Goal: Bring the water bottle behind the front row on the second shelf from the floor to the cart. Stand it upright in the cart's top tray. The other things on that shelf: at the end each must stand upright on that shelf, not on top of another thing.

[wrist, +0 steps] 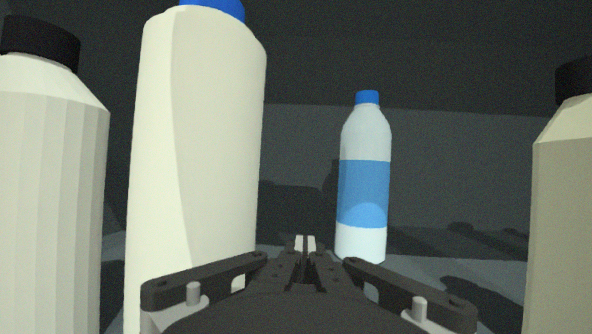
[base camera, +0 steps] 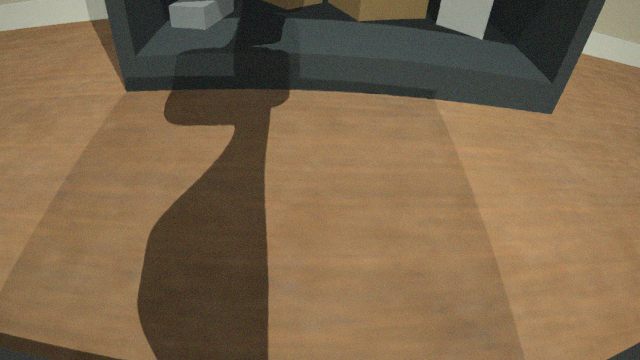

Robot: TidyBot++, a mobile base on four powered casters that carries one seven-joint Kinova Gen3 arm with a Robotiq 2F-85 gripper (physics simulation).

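Frame: origin at the arm's base, x ahead, y left, z up, level; millimetres.
Where they show: gripper, fingertip midpoint: (wrist: 304, 248).
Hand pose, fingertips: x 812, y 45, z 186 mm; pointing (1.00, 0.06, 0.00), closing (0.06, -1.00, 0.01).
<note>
Each offset is from my fingertips to the top centre of the thing. "spot": to the spot under its first point. Level surfaces: height alone.
The water bottle @(dx +129, dy -66, dz +167 mm) (wrist: 363, 185), with a blue cap and a blue label, stands upright at the back of the shelf in the wrist view, right of the middle. My gripper (wrist: 304, 248) is shut with nothing between its fingers and points into the shelf. The bottle is beyond the fingertips and a little to their right. A tall cream bottle with a blue cap @(dx -26, dy +73, dz +171 mm) (wrist: 200, 140) stands upright close on the left of the fingers. A white bottle with a black cap @(dx -72, dy +148, dz +127 mm) (wrist: 47, 185) stands farther left. A beige bottle with a black cap @(spot: dx -40, dy -142, dz +50 mm) (wrist: 560, 200) stands at the right edge. The cart does not show.
In the base camera view the dark shelf unit (base camera: 490, 90) stands on the wooden floor @(dz -582 mm) (base camera: 360, 225). Its lowest shelf holds a grey box @(spot: dx +0, dy +215, dz -479 mm) (base camera: 187, 16), brown boxes @(spot: dx +114, dy -229, dz -480 mm) (base camera: 392, 9) and a white box @(spot: dx +101, dy -399, dz -468 mm) (base camera: 462, 17). The arm's shadow falls across the floor and the shelf unit's lower edge.
</note>
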